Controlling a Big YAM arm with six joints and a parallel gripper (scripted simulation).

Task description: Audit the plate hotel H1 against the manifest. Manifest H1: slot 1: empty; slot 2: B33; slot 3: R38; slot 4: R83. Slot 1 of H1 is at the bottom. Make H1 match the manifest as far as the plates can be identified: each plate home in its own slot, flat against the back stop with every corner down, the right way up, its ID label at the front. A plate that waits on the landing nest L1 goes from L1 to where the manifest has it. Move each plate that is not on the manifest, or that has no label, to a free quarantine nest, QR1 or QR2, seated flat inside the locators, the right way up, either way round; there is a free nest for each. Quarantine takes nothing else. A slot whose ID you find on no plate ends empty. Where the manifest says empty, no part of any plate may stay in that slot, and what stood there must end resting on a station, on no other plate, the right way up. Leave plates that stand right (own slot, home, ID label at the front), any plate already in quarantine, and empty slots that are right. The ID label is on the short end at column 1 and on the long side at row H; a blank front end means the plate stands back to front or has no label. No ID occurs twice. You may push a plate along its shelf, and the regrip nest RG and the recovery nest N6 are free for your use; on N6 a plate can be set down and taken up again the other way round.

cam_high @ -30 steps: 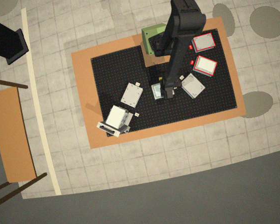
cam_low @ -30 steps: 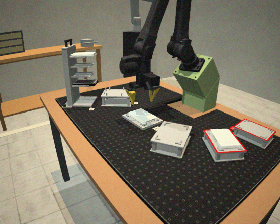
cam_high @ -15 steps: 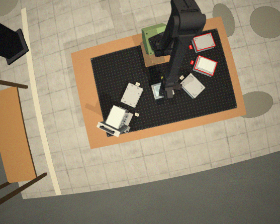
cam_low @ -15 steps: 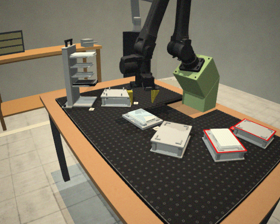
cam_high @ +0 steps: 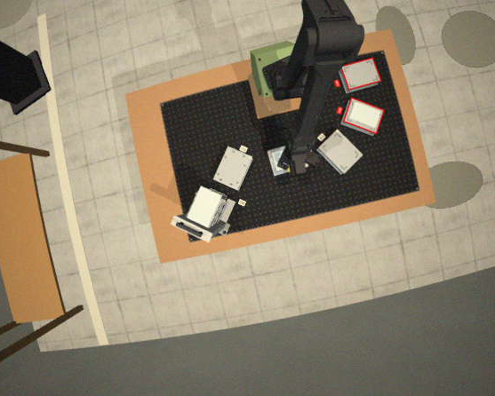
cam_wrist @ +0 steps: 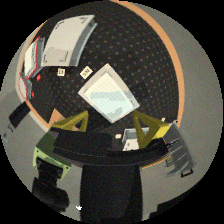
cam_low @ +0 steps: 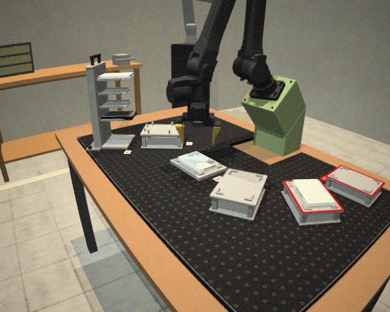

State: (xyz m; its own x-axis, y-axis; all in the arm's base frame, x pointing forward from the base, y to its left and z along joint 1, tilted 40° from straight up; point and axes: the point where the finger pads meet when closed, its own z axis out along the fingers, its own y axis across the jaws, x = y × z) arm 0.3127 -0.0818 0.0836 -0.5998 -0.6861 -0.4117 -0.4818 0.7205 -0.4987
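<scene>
My gripper is now 9 cm above the flat nest. Also, from my hand: dark plate: 4 cm ahead, 38 cm to the right, 3 cm above; then plate hotel H1: 9 cm ahead, 44 cm to the right, 7 cm above; then N6 tag: 2 cm ahead, 10 cm to the left, 9 cm below.
</scene>
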